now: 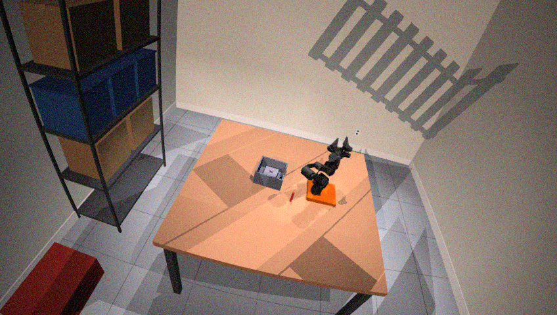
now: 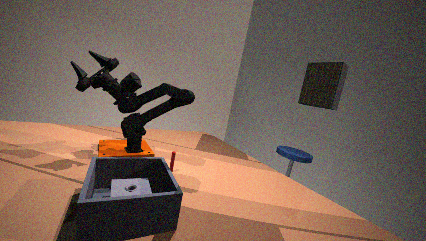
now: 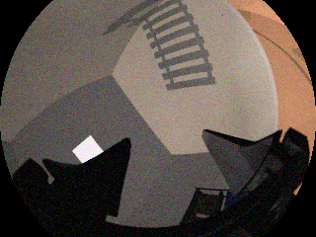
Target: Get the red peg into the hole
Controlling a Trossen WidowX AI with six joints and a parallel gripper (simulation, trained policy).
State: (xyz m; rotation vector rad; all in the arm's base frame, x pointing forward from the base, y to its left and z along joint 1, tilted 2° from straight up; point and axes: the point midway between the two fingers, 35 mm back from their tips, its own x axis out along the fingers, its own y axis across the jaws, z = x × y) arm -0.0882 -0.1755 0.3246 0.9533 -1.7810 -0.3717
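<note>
My gripper tip is 27 cm short of the red peg, 31 cm to the right of it and 32 cm above it. From my gripper tip the other things lie so: light plate (42 cm ahead, 12 cm to the left, 32 cm below); then grey box (42 cm ahead, 12 cm to the left, 34 cm below).
</note>
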